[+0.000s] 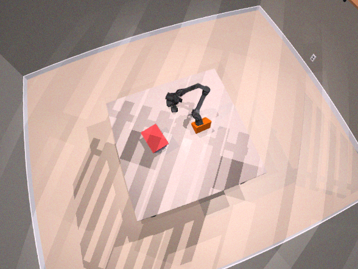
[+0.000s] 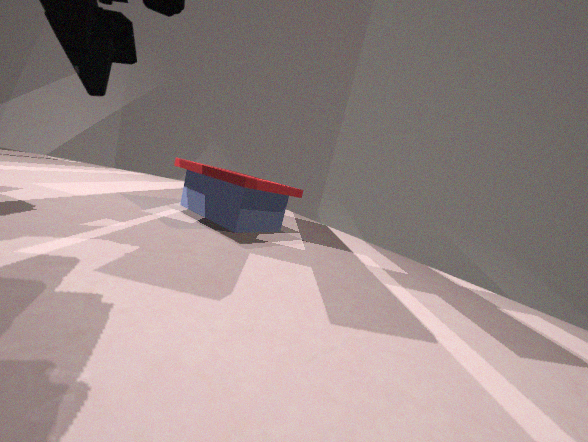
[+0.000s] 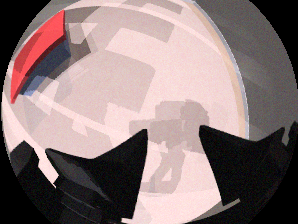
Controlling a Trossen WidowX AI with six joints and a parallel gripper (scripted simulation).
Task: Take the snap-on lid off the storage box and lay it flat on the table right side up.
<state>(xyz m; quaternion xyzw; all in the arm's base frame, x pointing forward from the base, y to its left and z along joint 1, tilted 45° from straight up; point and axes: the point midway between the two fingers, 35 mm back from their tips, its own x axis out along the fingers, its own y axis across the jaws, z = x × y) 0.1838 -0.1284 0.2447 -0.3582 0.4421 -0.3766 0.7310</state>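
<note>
Right now the flat red lid is 27 cm to the left of my gripper tip, 25 cm ahead of it and 5 cm below it. From my gripper tip the other things lie so: blue storage box (27 cm to the left, 25 cm ahead, 10 cm below).
</note>
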